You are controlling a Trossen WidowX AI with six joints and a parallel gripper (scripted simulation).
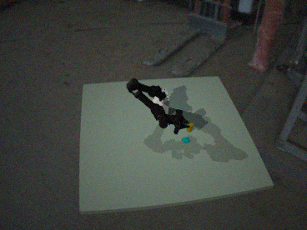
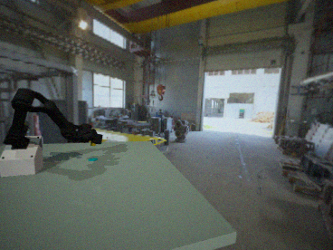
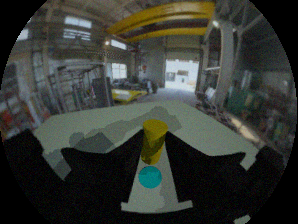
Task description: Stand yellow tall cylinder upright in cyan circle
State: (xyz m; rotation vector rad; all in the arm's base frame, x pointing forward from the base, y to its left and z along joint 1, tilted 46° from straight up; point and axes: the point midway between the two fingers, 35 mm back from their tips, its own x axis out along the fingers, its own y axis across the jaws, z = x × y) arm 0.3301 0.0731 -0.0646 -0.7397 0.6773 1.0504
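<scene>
Right now my gripper tip is 1 cm to the left of the cyan circle and 15 cm above it. Also, from my gripper tip: yellow cylinder: 2 cm below.
</scene>
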